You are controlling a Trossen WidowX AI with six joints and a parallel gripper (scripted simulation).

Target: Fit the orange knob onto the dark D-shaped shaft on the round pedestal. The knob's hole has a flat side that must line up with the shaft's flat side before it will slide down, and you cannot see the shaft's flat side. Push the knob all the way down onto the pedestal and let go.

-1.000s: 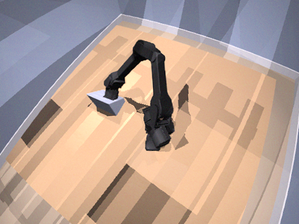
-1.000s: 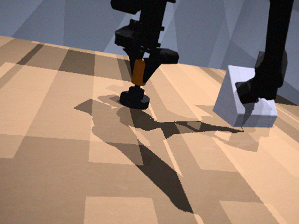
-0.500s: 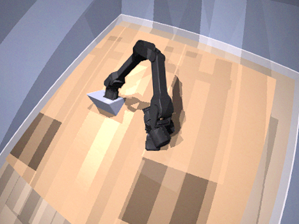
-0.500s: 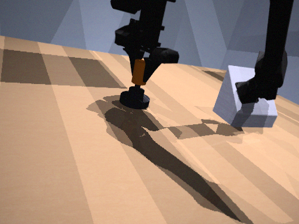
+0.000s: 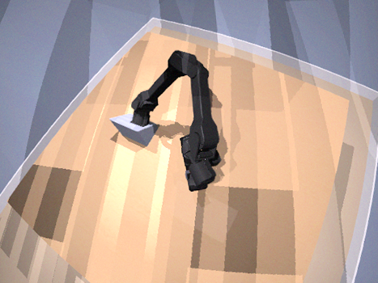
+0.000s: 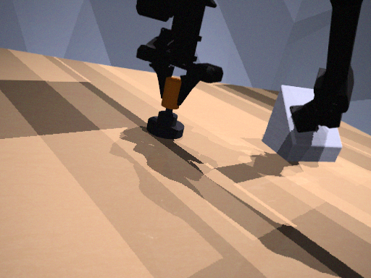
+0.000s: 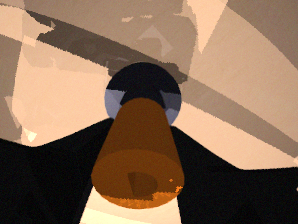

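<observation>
Right now the orange knob is 2 cm above my gripper tip. The rest, counted from my gripper tip: dark pedestal: 4 cm below.
</observation>
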